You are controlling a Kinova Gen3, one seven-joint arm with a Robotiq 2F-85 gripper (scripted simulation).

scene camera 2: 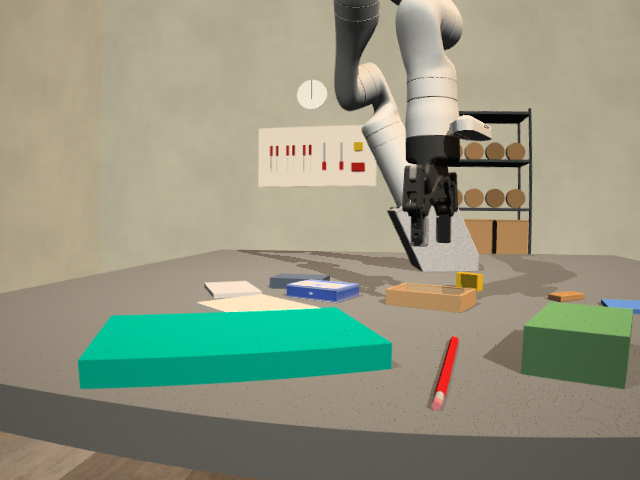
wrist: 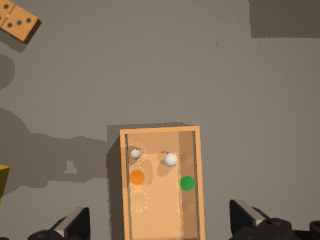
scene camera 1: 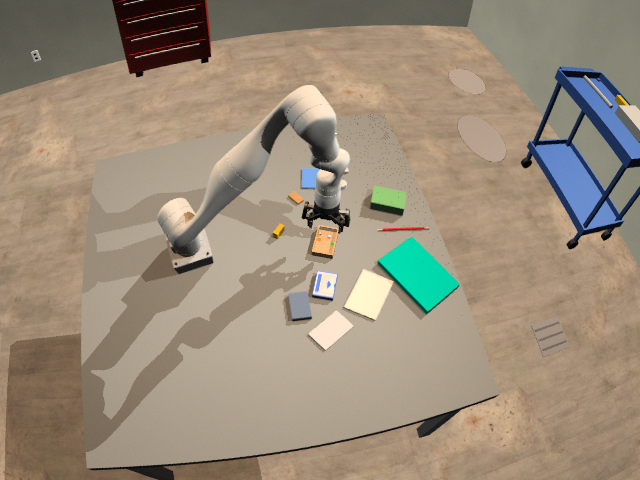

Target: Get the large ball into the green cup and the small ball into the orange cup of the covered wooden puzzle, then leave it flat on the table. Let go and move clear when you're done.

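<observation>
Scene camera 2: my gripper point(scene camera 2: 432, 244), covered wooden puzzle point(scene camera 2: 442, 298), green block point(scene camera 2: 578, 343), teal book point(scene camera 2: 153, 350), cream sheet point(scene camera 2: 256, 302). Scene camera 1: green block point(scene camera 1: 386, 200), teal book point(scene camera 1: 414, 270), cream sheet point(scene camera 1: 371, 290). Green block out of frame in the wrist view. Teal book out of frame in the wrist view.
</observation>
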